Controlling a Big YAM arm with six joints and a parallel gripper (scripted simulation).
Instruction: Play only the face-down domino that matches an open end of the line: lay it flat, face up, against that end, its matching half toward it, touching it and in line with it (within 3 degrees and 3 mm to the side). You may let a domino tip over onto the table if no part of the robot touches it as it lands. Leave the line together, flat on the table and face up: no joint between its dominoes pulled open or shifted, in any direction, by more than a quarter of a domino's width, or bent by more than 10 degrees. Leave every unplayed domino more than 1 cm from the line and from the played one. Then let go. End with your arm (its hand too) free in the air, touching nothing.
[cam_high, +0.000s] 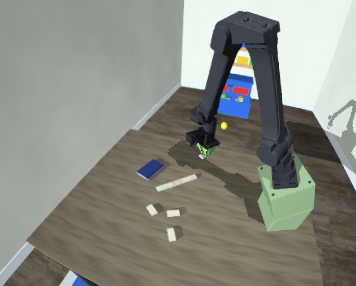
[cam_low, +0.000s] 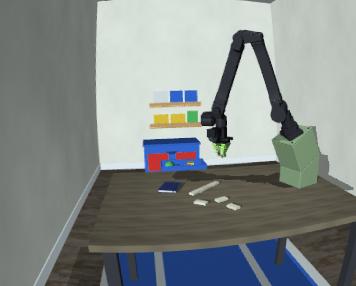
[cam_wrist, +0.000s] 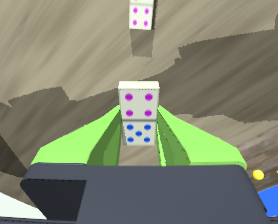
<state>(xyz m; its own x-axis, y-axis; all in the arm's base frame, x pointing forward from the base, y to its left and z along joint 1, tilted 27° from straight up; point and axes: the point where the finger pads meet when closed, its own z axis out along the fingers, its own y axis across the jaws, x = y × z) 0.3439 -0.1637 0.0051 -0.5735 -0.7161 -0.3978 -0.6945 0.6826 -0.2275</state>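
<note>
Now: the domino right at my hand.
</note>
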